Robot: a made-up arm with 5 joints.
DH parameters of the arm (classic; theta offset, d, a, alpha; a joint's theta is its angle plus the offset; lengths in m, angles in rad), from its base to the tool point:
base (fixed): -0.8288 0 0.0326 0
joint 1: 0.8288 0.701 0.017 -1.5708
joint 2: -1.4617 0 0.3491 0
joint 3: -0.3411 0 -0.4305 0
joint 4: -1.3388 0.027 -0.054 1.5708
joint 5: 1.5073 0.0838 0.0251 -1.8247
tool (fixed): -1.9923 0.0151 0 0
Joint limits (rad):
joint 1: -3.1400..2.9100
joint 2: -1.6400..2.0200
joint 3: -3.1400..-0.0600
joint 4: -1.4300..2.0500
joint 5: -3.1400..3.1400
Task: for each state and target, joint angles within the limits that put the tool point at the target. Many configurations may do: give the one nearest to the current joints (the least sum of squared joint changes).
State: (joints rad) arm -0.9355 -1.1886 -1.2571 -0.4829 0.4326
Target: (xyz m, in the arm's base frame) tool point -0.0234 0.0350 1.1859
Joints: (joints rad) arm -0.3551 -1.4668 -0.6621 -0.6052 0.6601
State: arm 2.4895 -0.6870 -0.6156 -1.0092 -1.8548
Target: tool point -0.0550 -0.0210 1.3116
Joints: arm 2.6458 -0.9091 -1.1551 -0.9993 -1.7919
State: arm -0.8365 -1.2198 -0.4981 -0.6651 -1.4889
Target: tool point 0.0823 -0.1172 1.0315
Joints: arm -1.3506 -1.4399 -0.3010 -0.7085 -1.6290
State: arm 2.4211 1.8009 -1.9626 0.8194 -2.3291
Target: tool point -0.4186 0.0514 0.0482
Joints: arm 2.9100 1.9684 -2.0915 0.7379 -2.0097
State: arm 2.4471 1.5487 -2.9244 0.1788 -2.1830
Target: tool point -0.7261 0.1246 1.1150
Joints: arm 2.9100 1.1461 -3.1332 0.1421 -2.0328
